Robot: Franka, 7 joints.
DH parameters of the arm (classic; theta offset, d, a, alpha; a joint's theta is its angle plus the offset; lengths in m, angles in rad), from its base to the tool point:
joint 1: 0 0.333 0 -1.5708
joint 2: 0 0 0 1.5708
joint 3: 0 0.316 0.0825 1.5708
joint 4: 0 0 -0.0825 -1.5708
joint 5: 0 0.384 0 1.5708
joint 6: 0 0 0.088 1.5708
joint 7: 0 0.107 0 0
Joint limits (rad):
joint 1: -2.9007..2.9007
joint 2: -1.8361..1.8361
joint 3: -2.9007..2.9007
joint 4: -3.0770..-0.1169
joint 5: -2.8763..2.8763
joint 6: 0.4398..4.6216
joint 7: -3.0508..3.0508
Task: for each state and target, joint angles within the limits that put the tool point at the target. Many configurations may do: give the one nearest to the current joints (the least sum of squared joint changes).
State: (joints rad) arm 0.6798 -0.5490 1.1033 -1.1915 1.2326 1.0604 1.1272
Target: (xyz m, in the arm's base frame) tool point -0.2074 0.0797 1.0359
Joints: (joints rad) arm 0.8802 -0.6252 0.2322 -0.8964 1.2158 1.1979 1.1272
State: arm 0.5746 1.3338 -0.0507 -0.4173 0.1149 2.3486 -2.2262
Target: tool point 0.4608 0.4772 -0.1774
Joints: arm 0.7704 1.7552 0.0481 -0.7135 0.1200 2.2558 -2.2262
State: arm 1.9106 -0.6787 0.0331 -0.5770 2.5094 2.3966 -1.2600
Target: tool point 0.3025 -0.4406 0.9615
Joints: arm 2.0240 -1.2200 -0.1306 -0.7893 2.5271 2.7736 -1.2600
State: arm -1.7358 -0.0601 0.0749 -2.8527 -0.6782 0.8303 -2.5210
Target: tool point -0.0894 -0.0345 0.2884
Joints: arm -1.9124 -0.0108 -0.1010 -3.0770 -0.5057 0.7058 -2.5210
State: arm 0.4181 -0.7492 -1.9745 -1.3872 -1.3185 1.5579 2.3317
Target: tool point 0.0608 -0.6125 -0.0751
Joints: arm 0.9803 -1.5988 -2.2075 -1.3551 -1.3812 1.7829 2.3317
